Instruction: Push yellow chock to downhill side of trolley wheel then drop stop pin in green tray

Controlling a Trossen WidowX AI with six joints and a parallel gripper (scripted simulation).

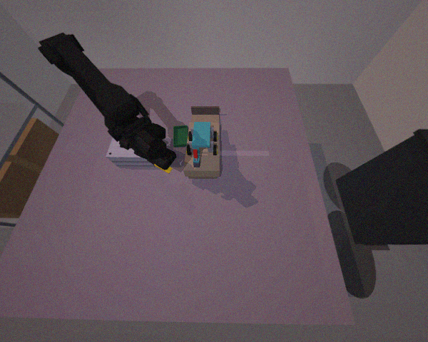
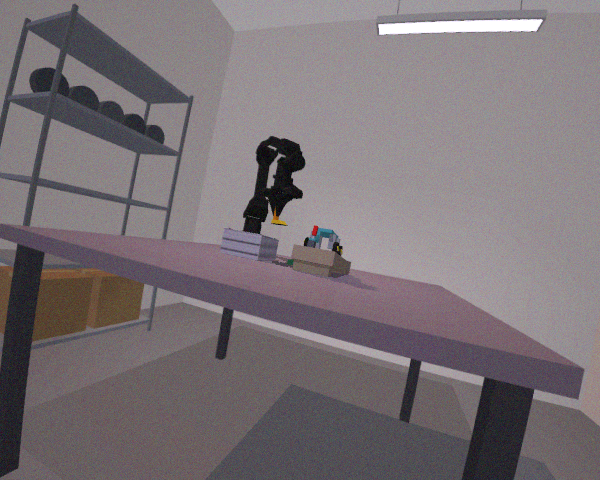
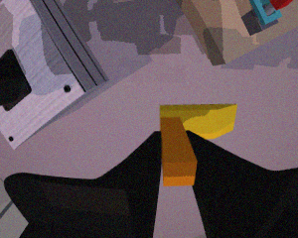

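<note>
Right now my gripper tip is 2 cm short of the yellow chock, 1 cm to the left of it and 1 cm above it. Round my gripper tip: tan ramp (15 cm ahead, 16 cm to the left, 13 cm below); red-headed stop pin (14 cm ahead, 5 cm to the left, 5 cm below); blue trolley (15 cm ahead, 15 cm to the left, 6 cm below).
</note>
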